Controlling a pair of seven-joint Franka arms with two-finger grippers.
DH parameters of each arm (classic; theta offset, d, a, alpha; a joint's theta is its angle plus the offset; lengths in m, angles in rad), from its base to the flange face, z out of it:
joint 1: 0 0.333 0 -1.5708
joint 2: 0 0 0 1.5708
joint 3: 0 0.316 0.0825 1.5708
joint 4: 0 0 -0.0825 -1.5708
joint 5: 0 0.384 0 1.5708
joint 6: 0 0 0.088 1.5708
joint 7: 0 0.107 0 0
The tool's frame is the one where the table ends.
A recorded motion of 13 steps. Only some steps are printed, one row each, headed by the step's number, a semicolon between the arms.
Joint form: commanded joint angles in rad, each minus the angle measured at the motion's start. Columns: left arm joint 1, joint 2, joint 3, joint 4, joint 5, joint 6, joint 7; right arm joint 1, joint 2, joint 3, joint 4, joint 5, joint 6, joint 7.
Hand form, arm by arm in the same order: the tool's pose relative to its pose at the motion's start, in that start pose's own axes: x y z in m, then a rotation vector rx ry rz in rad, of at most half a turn. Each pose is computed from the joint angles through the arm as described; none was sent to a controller.
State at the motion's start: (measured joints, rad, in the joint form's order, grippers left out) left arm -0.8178 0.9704 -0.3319 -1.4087 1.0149 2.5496 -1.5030; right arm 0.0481 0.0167 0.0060 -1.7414 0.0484 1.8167 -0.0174
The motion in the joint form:
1: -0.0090 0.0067 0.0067 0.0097 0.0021 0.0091 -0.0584; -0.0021 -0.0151 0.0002 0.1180 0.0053 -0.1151 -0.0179
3: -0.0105 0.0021 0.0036 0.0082 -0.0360 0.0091 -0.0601; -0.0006 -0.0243 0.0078 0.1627 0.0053 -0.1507 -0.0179
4: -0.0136 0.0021 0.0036 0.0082 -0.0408 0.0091 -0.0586; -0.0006 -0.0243 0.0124 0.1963 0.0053 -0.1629 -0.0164
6: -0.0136 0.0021 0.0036 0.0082 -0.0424 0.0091 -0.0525; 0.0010 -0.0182 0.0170 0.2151 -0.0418 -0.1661 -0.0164
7: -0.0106 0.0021 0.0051 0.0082 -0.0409 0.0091 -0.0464; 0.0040 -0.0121 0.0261 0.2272 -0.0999 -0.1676 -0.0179
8: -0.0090 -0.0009 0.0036 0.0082 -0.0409 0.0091 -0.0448; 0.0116 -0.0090 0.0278 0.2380 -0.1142 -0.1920 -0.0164
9: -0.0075 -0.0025 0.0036 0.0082 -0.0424 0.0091 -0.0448; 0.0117 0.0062 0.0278 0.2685 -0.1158 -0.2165 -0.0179
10: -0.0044 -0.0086 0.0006 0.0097 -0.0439 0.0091 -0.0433; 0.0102 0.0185 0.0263 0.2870 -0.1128 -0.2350 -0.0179
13: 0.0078 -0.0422 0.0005 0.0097 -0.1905 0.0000 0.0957; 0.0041 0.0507 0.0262 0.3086 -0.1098 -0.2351 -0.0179
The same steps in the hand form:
1: -0.0012 0.0032 0.0008 -0.0087 0.0054 -0.0531; -0.0044 -0.0027 -0.0554 0.0058 0.0181 -0.0217
3: -0.0009 0.0056 -0.0026 -0.0145 -0.0147 -0.0847; -0.0080 -0.0091 -0.0787 0.0062 0.0359 -0.0336
4: -0.0024 0.0072 -0.0033 -0.0159 -0.0177 -0.0844; -0.0081 -0.0125 -0.0935 0.0064 0.0570 -0.0384
6: -0.0024 0.0072 -0.0033 -0.0160 -0.0186 -0.0797; -0.0062 -0.0115 -0.0986 -0.0401 0.0657 -0.0474
7: -0.0004 0.0051 -0.0022 -0.0135 -0.0166 -0.0753; -0.0043 -0.0126 -0.1008 -0.0969 0.0695 -0.0635
8: 0.0013 0.0053 -0.0040 -0.0157 -0.0147 -0.0753; -0.0057 -0.0163 -0.1018 -0.1102 0.0529 -0.0704
9: 0.0028 0.0048 -0.0046 -0.0159 -0.0140 -0.0782; -0.0033 -0.0161 -0.1052 -0.1114 0.0436 -0.0705
10: 0.0069 0.0056 -0.0087 -0.0211 -0.0099 -0.0818; -0.0013 -0.0145 -0.1052 -0.1082 0.0313 -0.0664
13: 0.0294 0.0025 -0.0248 -0.0358 -0.0618 -0.0796; 0.0084 -0.0108 -0.0965 -0.1046 0.0206 -0.0602

